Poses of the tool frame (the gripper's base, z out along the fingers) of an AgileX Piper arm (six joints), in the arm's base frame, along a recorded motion.
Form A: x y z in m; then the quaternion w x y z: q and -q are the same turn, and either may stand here.
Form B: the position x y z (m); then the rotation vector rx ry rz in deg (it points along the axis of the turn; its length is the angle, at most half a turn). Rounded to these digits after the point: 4 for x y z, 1 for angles.
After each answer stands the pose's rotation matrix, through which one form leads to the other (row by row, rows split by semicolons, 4 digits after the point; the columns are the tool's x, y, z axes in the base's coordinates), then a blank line. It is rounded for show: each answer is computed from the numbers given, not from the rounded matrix.
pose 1, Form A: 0.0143 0.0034 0.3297 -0.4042 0.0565 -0.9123 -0.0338
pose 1, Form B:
0.0143 0.0034 0.3297 -8.2 132.0 4.9
-0.6669 -0.1304 0.7337; -0.0758 0.9913 0.1073; -0.7413 0.0160 -0.6710

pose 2, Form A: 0.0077 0.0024 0.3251 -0.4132 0.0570 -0.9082 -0.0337
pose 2, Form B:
0.0077 0.0024 0.3251 -8.2 130.8 4.9
-0.6520 -0.1314 0.7467; -0.0757 0.9912 0.1083; -0.7544 0.0141 -0.6562

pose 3, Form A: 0.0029 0.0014 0.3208 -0.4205 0.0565 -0.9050 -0.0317
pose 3, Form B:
0.0029 0.0014 0.3208 -8.1 129.9 4.6
-0.6400 -0.1289 0.7575; -0.0756 0.9916 0.1049; -0.7647 0.0099 -0.6444

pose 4, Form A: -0.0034 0.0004 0.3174 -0.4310 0.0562 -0.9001 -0.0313
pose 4, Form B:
-0.0034 0.0004 0.3174 -8.0 128.6 4.5
-0.6222 -0.1281 0.7723; -0.0742 0.9917 0.1048; -0.7793 0.0079 -0.6265

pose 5, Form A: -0.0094 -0.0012 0.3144 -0.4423 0.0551 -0.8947 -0.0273
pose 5, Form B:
-0.0094 -0.0012 0.3144 -7.8 127.2 3.9
-0.6026 -0.1228 0.7885; -0.0745 0.9924 0.0976; -0.7945 0.0001 -0.6072

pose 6, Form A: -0.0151 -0.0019 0.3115 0.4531 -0.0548 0.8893 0.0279
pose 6, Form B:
-0.0151 -0.0019 0.3115 -7.8 125.8 3.9
-0.5834 -0.1228 0.8029; -0.0722 0.9924 0.0993; -0.8090 0.0000 -0.5878

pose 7, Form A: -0.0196 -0.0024 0.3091 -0.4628 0.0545 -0.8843 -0.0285
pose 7, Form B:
-0.0196 -0.0024 0.3091 -7.7 124.6 4.0
-0.5657 -0.1228 0.8154; -0.0700 0.9924 0.1009; -0.8217 0.0000 -0.5700

